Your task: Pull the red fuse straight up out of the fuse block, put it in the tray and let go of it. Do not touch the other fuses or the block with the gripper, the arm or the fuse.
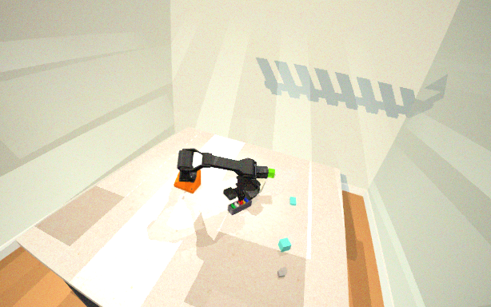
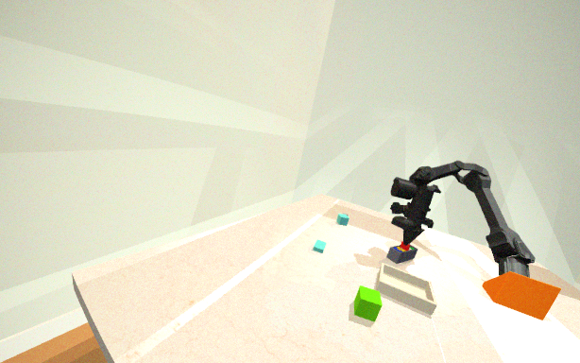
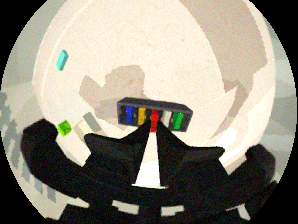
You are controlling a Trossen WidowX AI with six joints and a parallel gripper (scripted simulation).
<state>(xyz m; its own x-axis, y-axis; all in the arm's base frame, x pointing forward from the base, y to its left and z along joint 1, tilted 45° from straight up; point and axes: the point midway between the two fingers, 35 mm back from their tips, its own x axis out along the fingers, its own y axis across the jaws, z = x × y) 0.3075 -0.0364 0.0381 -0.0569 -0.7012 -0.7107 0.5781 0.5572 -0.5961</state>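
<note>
The beige tray is 10 mm ahead of my gripper tip, 210 mm to the left of it and 50 mm below it. From my gripper tip the other things lie so: red fuse: 10 mm below.
</note>
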